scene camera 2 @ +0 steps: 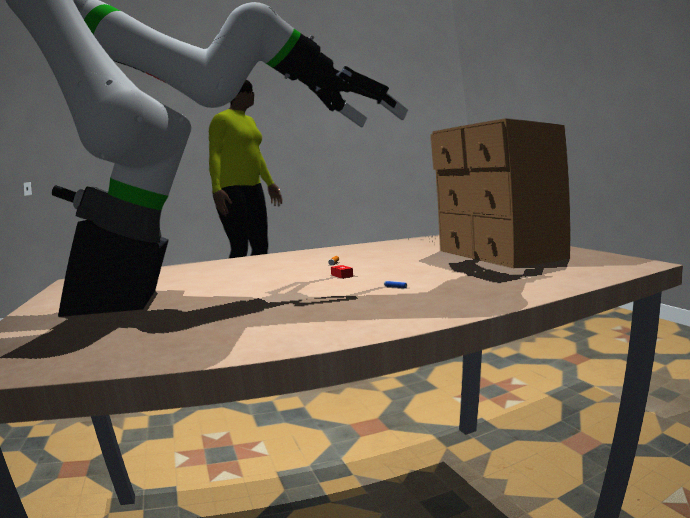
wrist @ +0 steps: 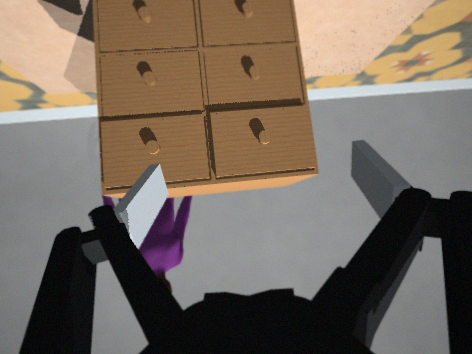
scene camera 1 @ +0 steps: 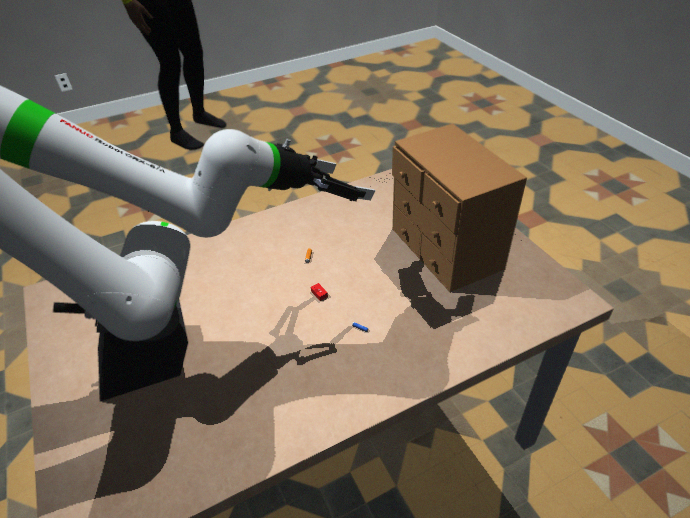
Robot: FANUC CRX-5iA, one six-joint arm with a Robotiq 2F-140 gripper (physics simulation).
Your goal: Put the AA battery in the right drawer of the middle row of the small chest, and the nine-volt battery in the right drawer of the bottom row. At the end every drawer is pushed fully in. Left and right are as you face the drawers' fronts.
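Places are measured from the arm's base along level axes (x ahead, y left, z up), in centimetres.
Where they show: gripper, fingertip midpoint: (scene camera 2: 383,118) (wrist: 254,169) (scene camera 1: 352,181); arm's base at its link origin: (scene camera 2: 126,230).
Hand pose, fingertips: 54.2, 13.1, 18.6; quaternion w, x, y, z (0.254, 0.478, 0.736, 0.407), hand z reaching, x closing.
Each offset is from my fingertips to the centre of the thing, as dx, dy, dz. "*": to the spot under its first point. Level surfaces: height alone.
The nine-volt battery, a red block {-11.7, -4.2, -31.6} (scene camera 1: 318,291) (scene camera 2: 341,271), lies on the table between an orange cylinder {-11.5, +11.4, -31.8} (scene camera 1: 308,254) (scene camera 2: 334,259) and a blue cylinder {-4.0, -19.2, -32.0} (scene camera 1: 360,327) (scene camera 2: 395,284); I cannot tell which is the AA battery. The small chest {+29.0, +3.3, -16.8} (scene camera 1: 484,234) (scene camera 2: 540,195) (wrist: 295,181) stands upright. Its top left drawer {* +17.5, +6.4, -3.6} (scene camera 1: 410,167) (scene camera 2: 454,142) (wrist: 280,155) sticks out slightly, its top right drawer {* +21.1, -8.6, -3.3} (scene camera 1: 445,196) (scene camera 2: 494,136) (wrist: 122,155) less. The middle right (scene camera 2: 498,185) (wrist: 120,90) and bottom right (scene camera 2: 501,229) (wrist: 120,30) drawers look flush. My gripper (scene camera 1: 348,179) (scene camera 2: 378,112) (wrist: 254,169) is open and empty, high before the fronts.
The table {dz -32.5} (scene camera 1: 345,418) (scene camera 2: 312,342) bears the robot's black base (scene camera 1: 142,362) (scene camera 2: 111,267). A person in dark trousers (scene camera 1: 181,61) (scene camera 2: 248,214) stands beyond the table. Part of a purple-clad figure (wrist: 162,245) shows behind the chest in the wrist view. The arm's shadow falls across the table.
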